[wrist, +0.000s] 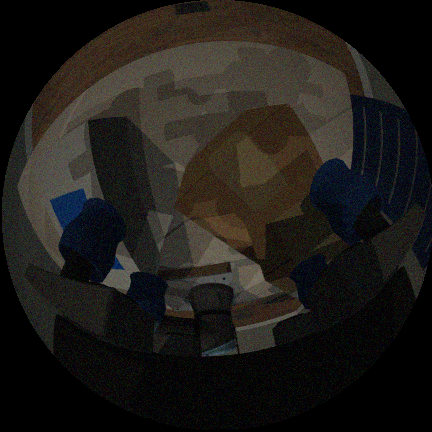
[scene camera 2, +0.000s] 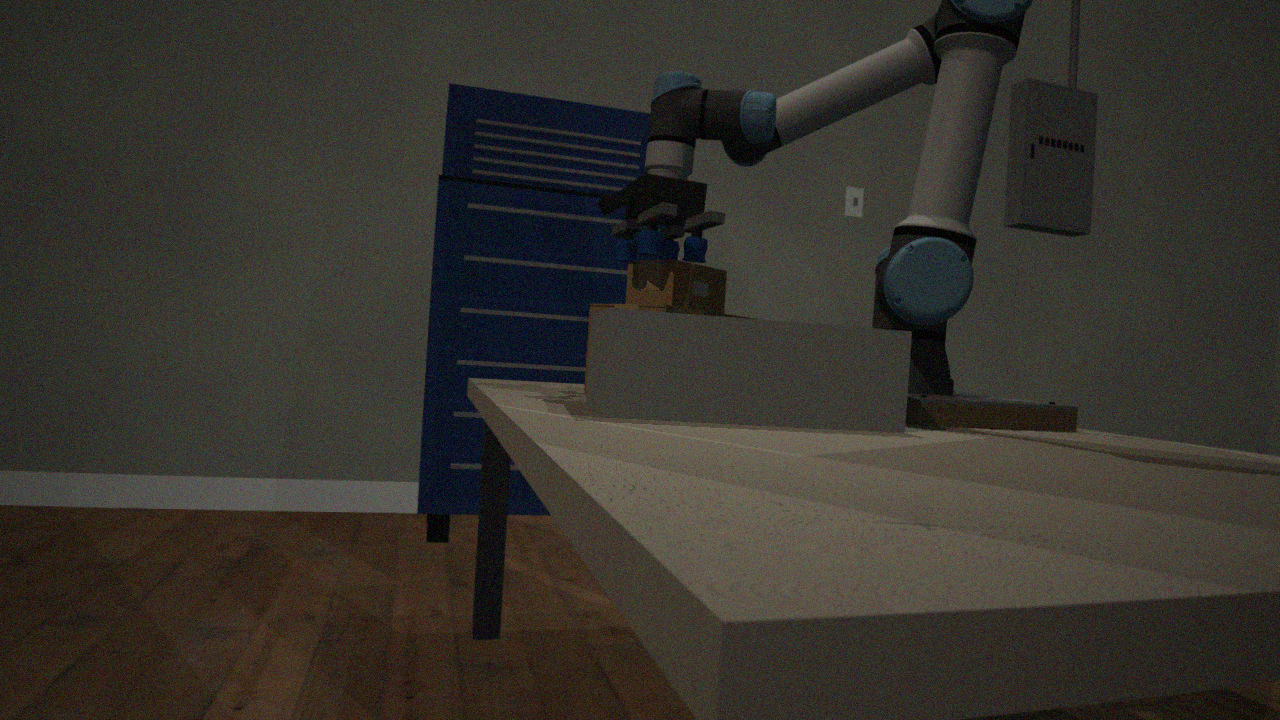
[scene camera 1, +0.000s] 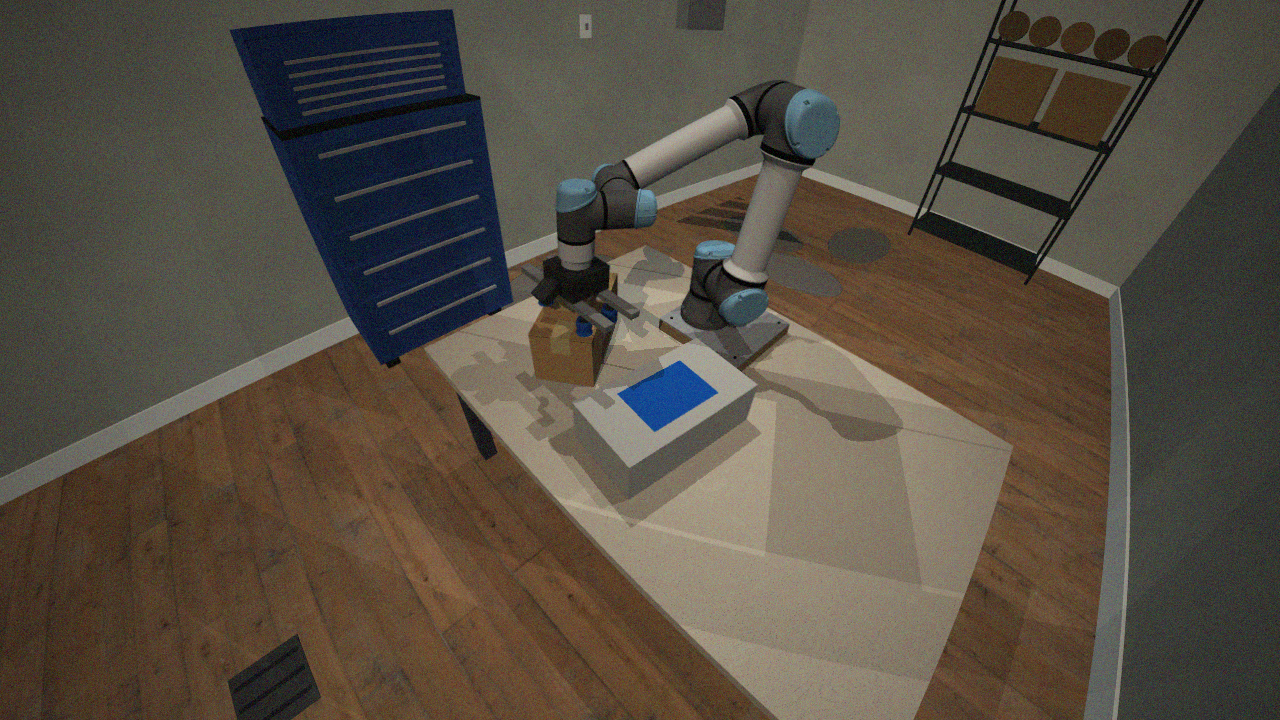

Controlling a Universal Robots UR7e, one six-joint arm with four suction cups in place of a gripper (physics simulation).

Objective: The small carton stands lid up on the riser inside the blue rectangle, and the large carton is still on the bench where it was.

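Frame: origin at the arm's base, x back, y right, z up, level; millimetres.
Where they show: end effector, tool point: (wrist: 222, 249) (scene camera 2: 658, 260); arm's base, origin of the base link: (wrist: 210, 293) (scene camera 1: 705, 314).
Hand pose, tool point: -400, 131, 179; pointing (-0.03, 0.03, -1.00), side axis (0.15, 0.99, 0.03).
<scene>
Things, the pixels of their top centre, and the offset from my tool point, as dx, dy, dz. Level surfaces: height alone.
- large brown carton, middle of its top: (wrist: 300, 235) (scene camera 1: 576, 300) +100, +99, -70
- pale bench, its level: dz -219
- grey riser, middle of its top: (scene camera 2: 740, 322) (wrist: 82, 236) (scene camera 1: 668, 393) +0, -257, -99
- blue rectangle, middle of its top: (wrist: 82, 236) (scene camera 1: 668, 393) +0, -257, -99
A large brown carton (scene camera 1: 559, 353) (scene camera 2: 649, 286) (wrist: 250, 173) stands on the pale bench (scene camera 1: 805, 537) (scene camera 2: 895, 537), just behind the grey riser (scene camera 1: 609, 425) (scene camera 2: 743, 367). The blue rectangle (scene camera 1: 666, 393) (wrist: 66, 205) on the riser's top is bare. A smaller, shadowed carton (wrist: 289, 238) sits close beside the large one, on the arm-base side, under the right-hand cups. My suction gripper (scene camera 1: 586, 309) (scene camera 2: 670, 246) (wrist: 221, 250) sits low over both cartons, and its blue cups appear to rest on the carton tops. The dark views do not show the contact sharply.
A tall blue drawer cabinet (scene camera 1: 385, 196) (scene camera 2: 527, 269) (wrist: 386, 153) stands close behind the cartons. The arm's base (scene camera 1: 725, 313) is bolted to the bench beside the riser. A black shelf rack (scene camera 1: 1002, 189) stands in the far corner. The bench's left edge is near the cartons.
</scene>
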